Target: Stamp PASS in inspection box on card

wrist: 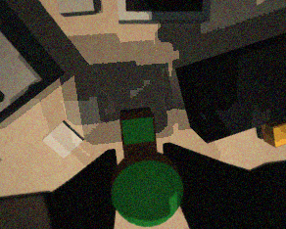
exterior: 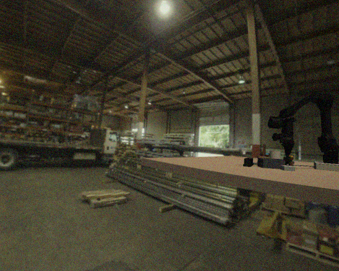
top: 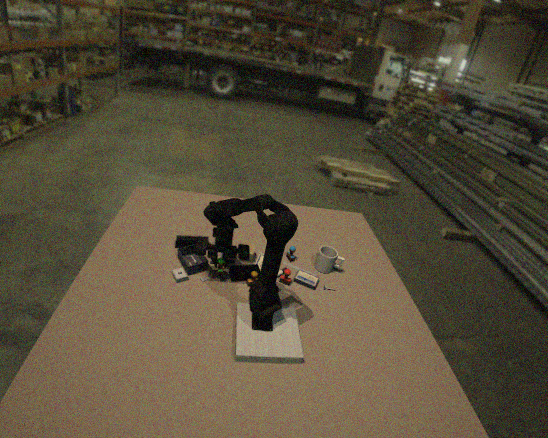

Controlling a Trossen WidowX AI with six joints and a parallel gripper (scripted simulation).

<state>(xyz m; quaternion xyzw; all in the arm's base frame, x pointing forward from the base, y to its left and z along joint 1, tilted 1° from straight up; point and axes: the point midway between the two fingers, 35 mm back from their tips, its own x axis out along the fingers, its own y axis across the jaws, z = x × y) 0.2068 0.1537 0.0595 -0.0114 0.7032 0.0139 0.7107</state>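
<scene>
Now: gripper tip 12 cm short of the ink pad, 2 cm to the left of it and 5 cm above it. Also, from my gripper tip: yellow-knobbed stamp 1 cm behind, 13 cm to the right, 4 cm below; then black block 3 cm ahead, 9 cm to the right, 4 cm below; then green-knobbed stamp right at my gripper tip.
</scene>
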